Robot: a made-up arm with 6 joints.
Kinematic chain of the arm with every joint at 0, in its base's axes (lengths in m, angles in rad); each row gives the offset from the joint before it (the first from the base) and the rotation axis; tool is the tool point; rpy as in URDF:
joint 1: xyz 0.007 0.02 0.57 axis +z
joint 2: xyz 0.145 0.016 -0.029 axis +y
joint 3: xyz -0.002 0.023 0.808 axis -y
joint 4: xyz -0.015 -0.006 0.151 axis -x
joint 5: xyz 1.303 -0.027 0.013 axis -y
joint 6: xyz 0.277 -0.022 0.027 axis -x
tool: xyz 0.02 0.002 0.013 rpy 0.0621 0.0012 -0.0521
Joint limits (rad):
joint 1: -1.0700..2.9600
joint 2: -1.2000..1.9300
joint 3: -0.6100..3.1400
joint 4: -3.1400..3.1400
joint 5: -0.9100..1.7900
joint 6: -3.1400..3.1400
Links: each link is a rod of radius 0.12 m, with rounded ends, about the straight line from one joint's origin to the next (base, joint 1, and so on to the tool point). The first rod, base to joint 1, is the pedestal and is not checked.
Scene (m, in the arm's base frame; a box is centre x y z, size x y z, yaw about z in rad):
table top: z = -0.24
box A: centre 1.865 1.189 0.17 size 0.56 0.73 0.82 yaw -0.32
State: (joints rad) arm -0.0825 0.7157 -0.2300 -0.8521 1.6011 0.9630
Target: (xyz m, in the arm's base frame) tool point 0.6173 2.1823 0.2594
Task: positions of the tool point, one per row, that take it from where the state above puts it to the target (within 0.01 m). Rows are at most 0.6 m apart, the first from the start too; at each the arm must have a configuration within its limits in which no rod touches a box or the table.
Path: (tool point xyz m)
1: 1.5763 -0.0126 0.2439
2: 1.4266 0.2787 0.1642
3: 1.2152 0.5163 0.0968
4: 0.9606 0.6873 0.0443
5: 0.6837 0.7859 0.0077
6: 0.8893 0.9559 -0.0052
7: 1.0880 1.1327 0.0200
8: 1.2681 1.3039 0.0807
9: 1.4219 1.4577 0.1685
10: 1.0870 1.8724 0.2167
11: 0.6173 2.1823 0.2593

